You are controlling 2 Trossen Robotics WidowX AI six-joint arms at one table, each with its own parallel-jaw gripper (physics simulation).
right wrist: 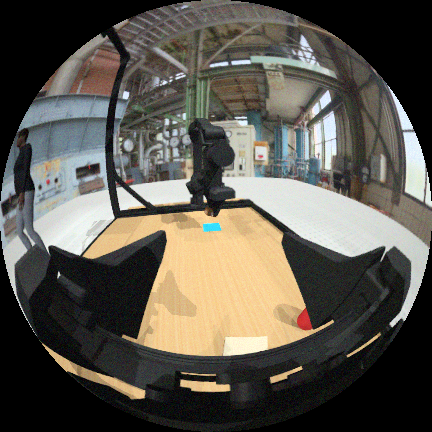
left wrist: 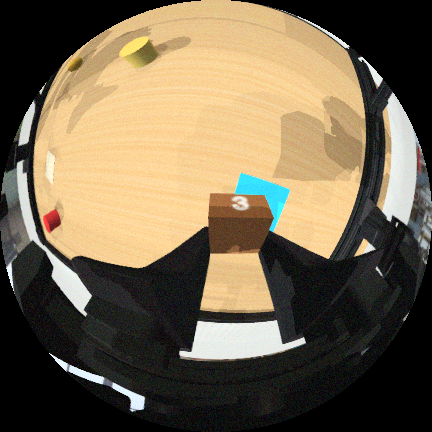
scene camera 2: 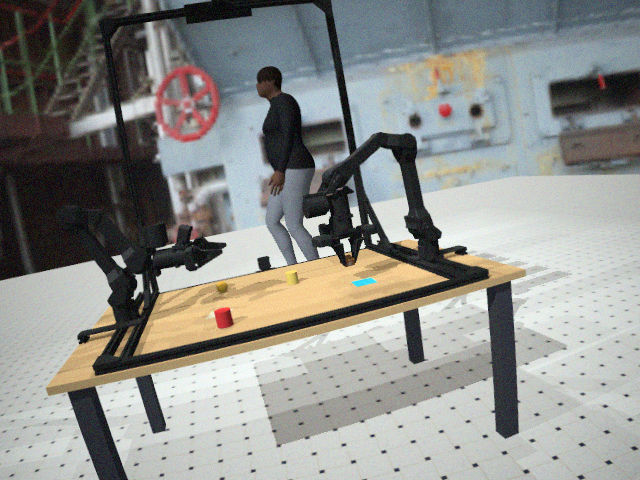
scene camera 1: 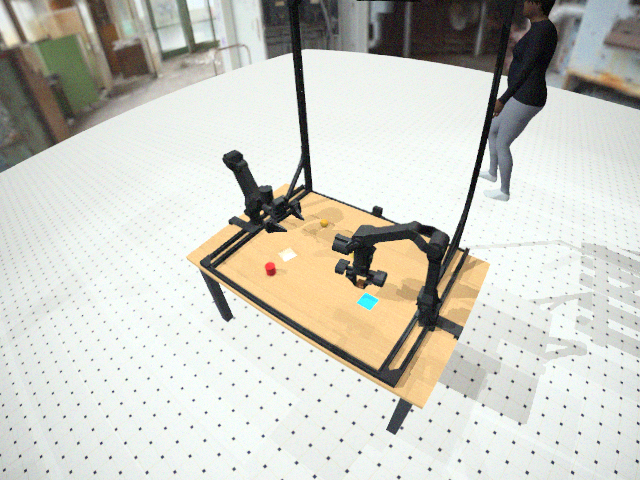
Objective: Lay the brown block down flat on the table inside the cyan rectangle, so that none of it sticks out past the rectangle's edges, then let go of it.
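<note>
The brown block carries a white "3". My left gripper is shut on it and holds it above the table. The cyan rectangle lies flat on the table; in the left wrist view the block hides part of it. In scene camera 1 the block shows just above and left of the rectangle. My right gripper is open and empty, raised at the left of both scene views.
A red cylinder and a cream square are at the table's left part. A yellow cylinder and an orange ball are farther back.
</note>
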